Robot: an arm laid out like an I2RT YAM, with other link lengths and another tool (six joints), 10 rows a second.
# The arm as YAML. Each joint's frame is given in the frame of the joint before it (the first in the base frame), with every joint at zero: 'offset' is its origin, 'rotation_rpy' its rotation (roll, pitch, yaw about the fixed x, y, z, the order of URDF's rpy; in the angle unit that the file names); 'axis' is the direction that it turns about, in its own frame. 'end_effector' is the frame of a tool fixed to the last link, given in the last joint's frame.
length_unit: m
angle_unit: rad
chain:
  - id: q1
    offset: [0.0, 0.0, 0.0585]
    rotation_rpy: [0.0, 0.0, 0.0]
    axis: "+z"
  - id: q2
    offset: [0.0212, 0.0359, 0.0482]
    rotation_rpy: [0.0, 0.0, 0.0]
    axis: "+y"
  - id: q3
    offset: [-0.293, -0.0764, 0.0]
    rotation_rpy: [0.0, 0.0, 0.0]
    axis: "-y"
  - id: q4
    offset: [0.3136, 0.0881, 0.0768]
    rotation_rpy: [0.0, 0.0, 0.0]
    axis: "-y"
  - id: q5
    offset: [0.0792, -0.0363, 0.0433]
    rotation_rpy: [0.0, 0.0, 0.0]
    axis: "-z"
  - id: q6
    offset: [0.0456, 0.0, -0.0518]
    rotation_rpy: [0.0, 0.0, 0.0]
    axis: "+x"
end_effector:
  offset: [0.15, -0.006, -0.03]
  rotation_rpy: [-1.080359, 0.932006, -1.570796]
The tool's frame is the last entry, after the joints.
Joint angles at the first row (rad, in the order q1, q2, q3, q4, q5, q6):
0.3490, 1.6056, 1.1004, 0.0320, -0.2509, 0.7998
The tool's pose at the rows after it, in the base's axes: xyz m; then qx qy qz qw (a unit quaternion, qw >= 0):
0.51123 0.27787 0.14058 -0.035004 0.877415 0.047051 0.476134
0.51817 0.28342 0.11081 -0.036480 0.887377 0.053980 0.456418
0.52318 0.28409 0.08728 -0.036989 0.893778 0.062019 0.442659
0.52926 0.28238 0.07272 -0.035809 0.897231 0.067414 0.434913
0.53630 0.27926 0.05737 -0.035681 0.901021 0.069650 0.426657
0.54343 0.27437 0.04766 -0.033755 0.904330 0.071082 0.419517
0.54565 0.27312 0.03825 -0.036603 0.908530 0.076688 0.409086
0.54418 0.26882 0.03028 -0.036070 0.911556 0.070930 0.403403
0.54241 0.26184 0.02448 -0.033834 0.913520 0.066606 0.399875
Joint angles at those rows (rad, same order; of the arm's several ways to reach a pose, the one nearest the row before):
0.3467, 1.6924, 1.1263, 0.0681, -0.3085, 0.8174
0.3440, 1.7706, 1.1382, 0.1000, -0.3312, 0.8317
0.3333, 1.8297, 1.1413, 0.1339, -0.3594, 0.8404
0.3207, 1.8736, 1.1515, 0.1558, -0.3808, 0.8447
0.3067, 1.9209, 1.1691, 0.1682, -0.3994, 0.8427
0.2907, 1.9565, 1.1908, 0.1671, -0.4158, 0.8410
0.2808, 1.9868, 1.2086, 0.1592, -0.4401, 0.8391
0.2760, 1.9934, 1.2021, 0.1546, -0.4357, 0.8330
0.2658, 1.9922, 1.1875, 0.1561, -0.4357, 0.8272

